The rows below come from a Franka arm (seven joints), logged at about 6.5 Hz.
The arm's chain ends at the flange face. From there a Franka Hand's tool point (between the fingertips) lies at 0.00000 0.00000 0.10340 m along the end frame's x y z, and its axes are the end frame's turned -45 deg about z.
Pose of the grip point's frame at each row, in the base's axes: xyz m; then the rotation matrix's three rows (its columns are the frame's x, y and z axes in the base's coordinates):
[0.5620 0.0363 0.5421], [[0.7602 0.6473 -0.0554], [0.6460 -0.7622 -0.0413], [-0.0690 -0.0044 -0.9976]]
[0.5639 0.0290 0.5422], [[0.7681 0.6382 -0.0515], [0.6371 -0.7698 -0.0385], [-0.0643 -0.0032 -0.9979]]
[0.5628 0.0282 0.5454], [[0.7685 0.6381 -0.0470], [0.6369 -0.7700 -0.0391], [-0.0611 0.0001 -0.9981]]
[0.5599 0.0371 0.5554], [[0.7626 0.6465 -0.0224], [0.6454 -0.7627 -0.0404], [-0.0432 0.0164 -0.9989]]
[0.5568 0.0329 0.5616], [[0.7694 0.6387 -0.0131], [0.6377 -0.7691 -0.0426], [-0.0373 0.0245 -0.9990]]
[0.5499 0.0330 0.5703], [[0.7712 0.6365 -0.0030], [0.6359 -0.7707 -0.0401], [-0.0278 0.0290 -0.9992]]
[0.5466 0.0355 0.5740], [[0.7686 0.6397 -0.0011], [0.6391 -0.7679 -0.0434], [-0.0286 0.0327 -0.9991]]
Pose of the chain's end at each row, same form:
[0.5677 0.0406 0.6453], [[0.9953 -0.0798 -0.0554], [-0.0822 -0.9957 -0.0413], [-0.0519 0.0457 -0.9976]]
[0.5692 0.0330 0.6454], [[0.9944 -0.0919 -0.0515], [-0.0938 -0.9948 -0.0385], [-0.0477 0.0432 -0.9979]]
[0.5677 0.0322 0.6486], [[0.9946 -0.0922 -0.0470], [-0.0941 -0.9948 -0.0391], [-0.0431 0.0433 -0.9981]]
[0.5622 0.0413 0.6587], [[0.9964 -0.0821 -0.0224], [-0.0829 -0.9957 -0.0404], [-0.0190 0.0421 -0.9989]]
[0.5582 0.0373 0.6649], [[0.9957 -0.0924 -0.0131], [-0.0929 -0.9948 -0.0426], [-0.0091 0.0437 -0.9990]]
[0.5502 0.0371 0.6736], [[0.9954 -0.0952 -0.0030], [-0.0953 -0.9946 -0.0401], [0.0008 0.0402 -0.9992]]
[0.5467 0.0400 0.6773], [[0.9958 -0.0911 -0.0011], [-0.0911 -0.9949 -0.0434], [0.0029 0.0433 -0.9991]]

